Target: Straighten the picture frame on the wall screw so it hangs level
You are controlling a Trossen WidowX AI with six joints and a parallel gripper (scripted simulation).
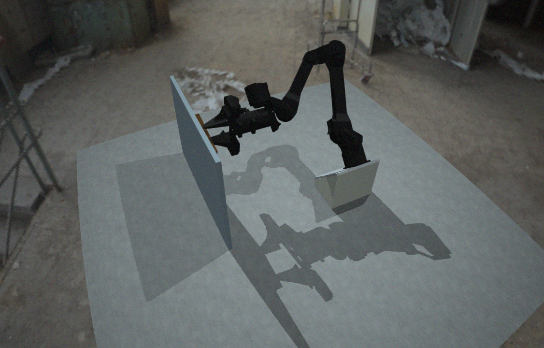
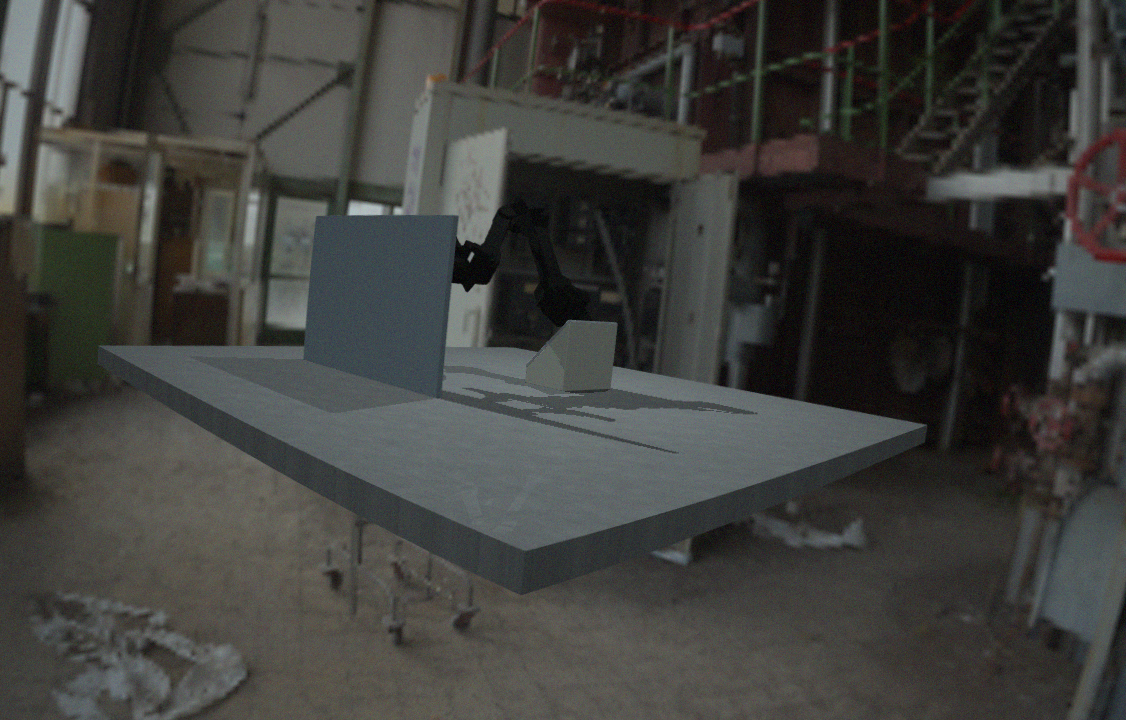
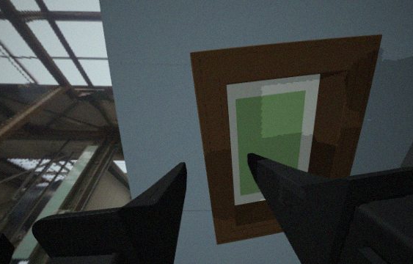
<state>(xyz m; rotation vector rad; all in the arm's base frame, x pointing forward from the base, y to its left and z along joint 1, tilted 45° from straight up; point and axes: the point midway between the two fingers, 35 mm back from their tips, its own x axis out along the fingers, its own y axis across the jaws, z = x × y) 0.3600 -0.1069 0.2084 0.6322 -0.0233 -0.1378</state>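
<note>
The picture frame is 50 mm below my gripper tip, 10 mm to the right of it and 10 mm ahead of it. Also, from my gripper tip: wall panel (70 mm below, 20 mm ahead).
</note>
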